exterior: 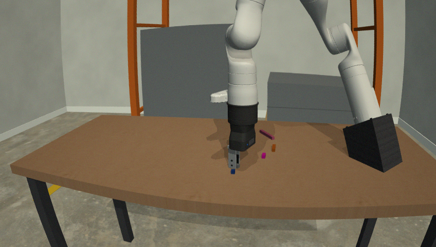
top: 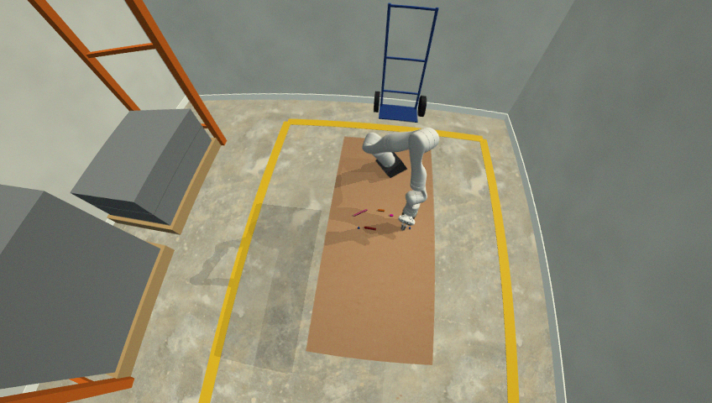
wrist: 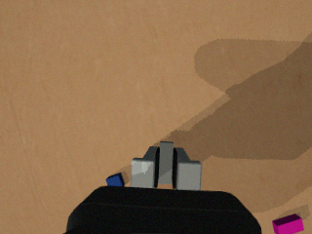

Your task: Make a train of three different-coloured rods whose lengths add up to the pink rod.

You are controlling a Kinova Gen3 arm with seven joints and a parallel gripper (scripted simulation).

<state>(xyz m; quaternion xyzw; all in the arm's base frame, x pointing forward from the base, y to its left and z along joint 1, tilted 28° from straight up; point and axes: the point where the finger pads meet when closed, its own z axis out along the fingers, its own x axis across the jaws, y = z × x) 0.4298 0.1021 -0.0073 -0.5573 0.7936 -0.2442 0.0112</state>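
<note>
Now: hand 8 cm past the magenta rod, 7 cm to the left of it and 1 cm above it. From my hand the other things lie so: red rod 1 cm ahead, 20 cm to the right, 1 cm below; grey rod 1 cm below; orange rod 11 cm behind, 13 cm to the right, 1 cm below.
</note>
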